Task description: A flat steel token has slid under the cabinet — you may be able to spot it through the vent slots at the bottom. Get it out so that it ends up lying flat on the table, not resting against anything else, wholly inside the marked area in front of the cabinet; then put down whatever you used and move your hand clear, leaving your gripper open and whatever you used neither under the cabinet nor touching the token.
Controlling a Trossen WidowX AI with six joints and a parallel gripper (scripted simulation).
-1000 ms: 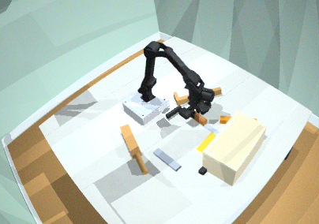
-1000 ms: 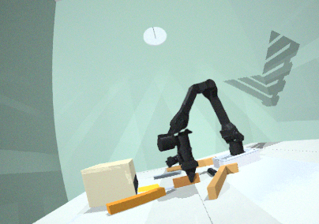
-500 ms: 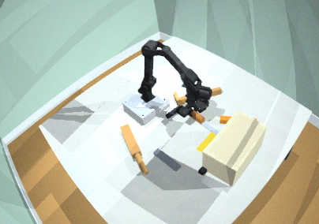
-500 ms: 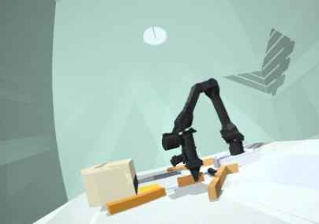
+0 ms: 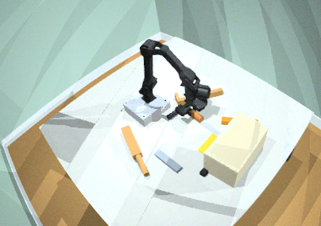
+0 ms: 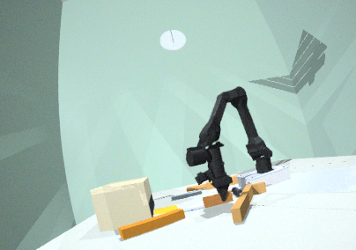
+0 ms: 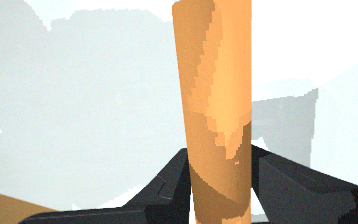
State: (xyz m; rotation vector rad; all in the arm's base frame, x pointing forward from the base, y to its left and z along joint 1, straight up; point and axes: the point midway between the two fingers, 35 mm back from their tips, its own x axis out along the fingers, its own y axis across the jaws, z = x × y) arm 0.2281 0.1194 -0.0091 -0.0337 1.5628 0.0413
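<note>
The orange bar is 240 mm ahead of my gripper tip, 150 mm to the left of it and 10 mm above it. The rest, counted from my gripper tip: orange paddle 20 mm ahead, 380 mm to the right, 10 mm above; grey flat bar 150 mm ahead, 280 mm to the right.
</note>
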